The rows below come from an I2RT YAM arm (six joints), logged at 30 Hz.
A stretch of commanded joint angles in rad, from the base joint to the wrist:
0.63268 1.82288 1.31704 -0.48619 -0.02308 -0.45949
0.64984 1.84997 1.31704 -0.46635 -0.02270 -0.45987
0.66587 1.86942 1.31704 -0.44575 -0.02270 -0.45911
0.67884 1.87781 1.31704 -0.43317 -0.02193 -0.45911
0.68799 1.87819 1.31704 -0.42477 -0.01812 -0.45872
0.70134 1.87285 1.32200 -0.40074 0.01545 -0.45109
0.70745 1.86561 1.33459 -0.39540 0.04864 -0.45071
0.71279 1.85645 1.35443 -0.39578 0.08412 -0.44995
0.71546 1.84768 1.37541 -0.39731 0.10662 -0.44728
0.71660 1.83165 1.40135 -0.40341 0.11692 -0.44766
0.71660 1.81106 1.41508 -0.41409 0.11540 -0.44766
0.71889 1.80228 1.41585 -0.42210 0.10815 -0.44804
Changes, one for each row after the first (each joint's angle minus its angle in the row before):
0.01716 0.02709 0.00000 0.01984 0.00038 -0.00038
0.01603 0.01945 0.00000 0.02060 0.00000 0.00076
0.01297 0.00839 0.00000 0.01258 0.00077 0.00000
0.00915 0.00038 0.00000 0.00840 0.00381 0.00039
0.01335 -0.00534 0.00496 0.02403 0.03357 0.00763
0.00611 -0.00724 0.01259 0.00534 0.03319 0.00038
0.00534 -0.00916 0.01984 -0.00038 0.03548 0.00076
0.00267 -0.00877 0.02098 -0.00153 0.02250 0.00267
0.00114 -0.01603 0.02594 -0.00610 0.01030 -0.00038
0.00000 -0.02059 0.01373 -0.01068 -0.00152 0.00000
0.00229 -0.00878 0.00077 -0.00801 -0.00725 -0.00038

